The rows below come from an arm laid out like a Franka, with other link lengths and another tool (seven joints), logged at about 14 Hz.
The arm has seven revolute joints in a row. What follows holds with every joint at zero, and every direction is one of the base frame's.
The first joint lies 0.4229 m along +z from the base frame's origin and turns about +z.
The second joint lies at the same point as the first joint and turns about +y.
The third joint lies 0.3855 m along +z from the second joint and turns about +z.
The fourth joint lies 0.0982 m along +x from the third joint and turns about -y.
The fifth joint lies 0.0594 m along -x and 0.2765 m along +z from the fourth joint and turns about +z.
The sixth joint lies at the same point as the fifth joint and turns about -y.
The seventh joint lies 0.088 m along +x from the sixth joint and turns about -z.
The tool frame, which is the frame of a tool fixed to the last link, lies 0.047 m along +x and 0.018 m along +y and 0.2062 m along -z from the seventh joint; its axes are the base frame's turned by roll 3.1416, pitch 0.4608 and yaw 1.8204 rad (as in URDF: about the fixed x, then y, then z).
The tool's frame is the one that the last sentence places.
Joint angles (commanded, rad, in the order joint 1, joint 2, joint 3, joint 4, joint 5, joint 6, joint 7), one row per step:
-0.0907 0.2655 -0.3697 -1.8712 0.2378 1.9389 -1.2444
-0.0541 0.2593 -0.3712 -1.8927 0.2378 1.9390 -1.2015
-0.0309 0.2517 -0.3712 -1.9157 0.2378 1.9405 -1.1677
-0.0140 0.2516 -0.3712 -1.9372 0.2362 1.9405 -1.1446
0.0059 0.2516 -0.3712 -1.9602 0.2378 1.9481 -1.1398
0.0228 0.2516 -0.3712 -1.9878 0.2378 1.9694 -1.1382
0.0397 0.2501 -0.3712 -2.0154 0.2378 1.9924 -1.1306
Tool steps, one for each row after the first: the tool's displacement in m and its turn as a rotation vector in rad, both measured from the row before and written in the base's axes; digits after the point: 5 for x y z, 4 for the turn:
0.00006 0.01873 -0.00408 0.0036 0.0213 -0.0088
-0.00264 0.01275 -0.00375 0.0038 0.0188 -0.0120
-0.00389 0.00957 -0.00704 0.0035 0.0249 -0.0066
-0.00340 0.01108 -0.00675 0.0050 0.0152 0.0115
-0.00310 0.00830 -0.00760 -0.0009 0.0075 0.0107
-0.00286 0.00791 -0.00680 -0.0029 0.0057 0.0049

